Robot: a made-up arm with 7 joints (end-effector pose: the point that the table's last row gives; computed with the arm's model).
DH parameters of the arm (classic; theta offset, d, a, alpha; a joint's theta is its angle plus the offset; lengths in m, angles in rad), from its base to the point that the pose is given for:
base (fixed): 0 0 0 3.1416
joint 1: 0 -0.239 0 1.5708
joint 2: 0 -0.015 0 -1.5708
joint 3: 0 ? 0 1.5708
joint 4: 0 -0.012 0 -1.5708
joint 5: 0 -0.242 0 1.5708
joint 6: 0 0 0 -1.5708
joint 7: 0 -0.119 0 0
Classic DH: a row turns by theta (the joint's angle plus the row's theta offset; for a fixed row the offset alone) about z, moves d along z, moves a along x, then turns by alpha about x.
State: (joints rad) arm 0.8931 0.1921 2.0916 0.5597 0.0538 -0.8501 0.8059
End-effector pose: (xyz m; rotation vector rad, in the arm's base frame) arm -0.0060 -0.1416 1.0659 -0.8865 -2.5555 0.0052
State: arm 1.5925 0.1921 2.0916 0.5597 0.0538 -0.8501 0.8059
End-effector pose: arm -0.0957 -0.1045 1.0659 -1.7198 -2.1110 -0.2021
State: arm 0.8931 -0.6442 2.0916 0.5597 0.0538 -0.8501 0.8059
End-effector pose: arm -0.4128 0.3639 0.8723 1.0453 2.5956 -0.6132
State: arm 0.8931 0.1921 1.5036 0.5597 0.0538 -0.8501 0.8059
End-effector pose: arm 0.0136 -0.1920 1.0559 -0.1031 -2.7810 0.0498
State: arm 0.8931 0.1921 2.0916 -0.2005 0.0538 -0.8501 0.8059
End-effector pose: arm 0.2327 -0.0980 1.0203 -0.6037 -1.9146 0.4341
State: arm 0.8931 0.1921 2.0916 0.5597 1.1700 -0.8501 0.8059
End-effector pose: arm -0.0433 -0.2204 1.0291 -1.6861 -1.5699 -0.6927
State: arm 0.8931 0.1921 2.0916 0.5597 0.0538 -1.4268 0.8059
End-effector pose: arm 0.0454 -0.1283 1.0239 -0.6480 -2.0753 0.3158
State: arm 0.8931 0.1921 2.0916 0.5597 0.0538 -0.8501 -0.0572
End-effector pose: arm -0.0060 -0.1416 1.0659 0.2664 -2.7195 -0.2489
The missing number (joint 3, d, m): -0.513
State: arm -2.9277 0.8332 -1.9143 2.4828 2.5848 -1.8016 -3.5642
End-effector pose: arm -0.1663 0.0167 0.4770 0.1893 -1.6621 1.3269
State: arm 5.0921 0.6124 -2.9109 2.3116 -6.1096 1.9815 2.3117
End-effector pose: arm 0.0166 0.1259 0.5222 0.4391 0.6816 -2.8513
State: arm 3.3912 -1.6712 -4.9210 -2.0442 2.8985 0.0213 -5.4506
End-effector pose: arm 0.2532 -0.3696 0.1261 -1.4361 -1.4716 -2.3647
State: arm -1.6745 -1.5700 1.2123 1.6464 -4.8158 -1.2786 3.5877
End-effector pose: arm 0.2891 -0.4763 0.4313 0.3674 3.0767 0.1351
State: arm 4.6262 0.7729 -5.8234 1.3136 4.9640 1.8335 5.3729
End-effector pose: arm -0.0270 0.5432 0.4618 -1.6726 -0.0741 -2.5038
